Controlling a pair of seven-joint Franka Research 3 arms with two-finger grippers.
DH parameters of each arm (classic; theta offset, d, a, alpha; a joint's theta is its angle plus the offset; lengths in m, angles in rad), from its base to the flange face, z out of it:
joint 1: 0 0.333 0 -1.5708
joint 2: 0 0 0 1.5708
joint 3: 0 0.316 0.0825 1.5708
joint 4: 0 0 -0.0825 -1.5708
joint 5: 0 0.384 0 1.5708
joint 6: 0 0 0.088 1.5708
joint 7: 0 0.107 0 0
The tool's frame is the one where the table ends.
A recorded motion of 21 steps. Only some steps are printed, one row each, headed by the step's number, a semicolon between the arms.
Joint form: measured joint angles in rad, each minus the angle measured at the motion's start. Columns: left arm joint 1, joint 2, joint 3, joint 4, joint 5, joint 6, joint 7; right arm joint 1, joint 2, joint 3, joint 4, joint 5, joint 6, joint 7.
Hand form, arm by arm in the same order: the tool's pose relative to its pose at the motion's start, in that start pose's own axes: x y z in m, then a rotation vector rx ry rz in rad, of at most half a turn. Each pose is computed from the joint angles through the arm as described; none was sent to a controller.
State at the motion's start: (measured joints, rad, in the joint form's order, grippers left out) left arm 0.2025 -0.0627 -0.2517 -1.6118 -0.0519 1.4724 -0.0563; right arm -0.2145 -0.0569 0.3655 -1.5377 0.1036 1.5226 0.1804
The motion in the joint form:
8: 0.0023 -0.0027 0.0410 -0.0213 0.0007 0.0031 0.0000; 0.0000 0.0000 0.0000 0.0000 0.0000 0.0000 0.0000
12: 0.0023 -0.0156 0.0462 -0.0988 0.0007 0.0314 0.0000; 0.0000 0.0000 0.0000 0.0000 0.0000 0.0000 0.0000
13: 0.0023 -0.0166 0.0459 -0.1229 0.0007 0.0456 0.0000; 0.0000 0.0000 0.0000 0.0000 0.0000 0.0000 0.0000
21: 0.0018 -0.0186 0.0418 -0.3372 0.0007 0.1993 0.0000; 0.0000 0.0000 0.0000 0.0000 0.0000 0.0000 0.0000
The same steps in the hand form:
8: 0.0006 -0.0237 0.0071 -0.0043 -0.0136 -0.0439; 0.0000 0.0000 0.0000 0.0000 0.0000 0.0000
12: -0.0008 -0.0273 0.0343 -0.0016 -0.0498 -0.0527; 0.0000 0.0000 0.0000 0.0000 0.0000 0.0000
13: -0.0002 -0.0276 0.0438 -0.0011 -0.0587 -0.0536; 0.0000 0.0000 0.0000 0.0000 0.0000 0.0000
21: 0.0007 -0.0301 0.1312 0.0026 -0.1172 -0.0599; 0.0000 0.0000 0.0000 0.0000 0.0000 0.0000

